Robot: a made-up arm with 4 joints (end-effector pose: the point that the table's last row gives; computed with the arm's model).
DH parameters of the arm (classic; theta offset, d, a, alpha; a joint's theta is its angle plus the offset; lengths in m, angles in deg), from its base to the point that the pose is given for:
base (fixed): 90 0.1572 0 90
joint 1: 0 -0.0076 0.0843 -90
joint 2: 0 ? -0.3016 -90
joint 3: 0 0.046 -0.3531 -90
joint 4: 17.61 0 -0.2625 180
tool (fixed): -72.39 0.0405 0 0
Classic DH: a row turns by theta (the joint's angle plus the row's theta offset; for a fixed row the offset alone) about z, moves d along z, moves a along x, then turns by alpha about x.
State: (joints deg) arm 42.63 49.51 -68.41 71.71
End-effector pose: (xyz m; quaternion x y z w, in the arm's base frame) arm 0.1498 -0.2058 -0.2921 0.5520 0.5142 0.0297 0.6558
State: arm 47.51 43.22 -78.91 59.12
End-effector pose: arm 0.0609 -0.0886 -0.3433 0.6727 0.4961 0.1017 0.5394
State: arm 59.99 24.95 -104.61 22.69
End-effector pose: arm -0.1184 0.2695 -0.2169 0.9325 0.2707 0.1702 0.1676
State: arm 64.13 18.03 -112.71 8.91
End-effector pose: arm -0.1281 0.3578 -0.0971 0.9793 0.1409 0.1403 0.0382
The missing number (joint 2, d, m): 0.1251
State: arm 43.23 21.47 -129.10 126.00
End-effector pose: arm -0.1062 -0.1504 0.0015 0.3320 0.9311 0.0034 0.1513
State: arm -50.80 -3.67 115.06 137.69
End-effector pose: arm -0.1768 0.0872 0.3853 -0.3738 -0.9189 -0.1245 0.0191
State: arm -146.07 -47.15 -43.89 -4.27
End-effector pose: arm -0.6433 0.1494 0.5802 -0.7275 -0.3716 0.0561 0.5740
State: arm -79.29 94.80 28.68 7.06
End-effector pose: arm 0.8038 0.4361 0.2434 -0.5658 0.2803 0.6397 0.4382
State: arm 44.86 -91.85 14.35 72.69
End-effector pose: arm -0.6296 0.1154 0.6268 -0.0629 0.3943 -0.9008 0.1703
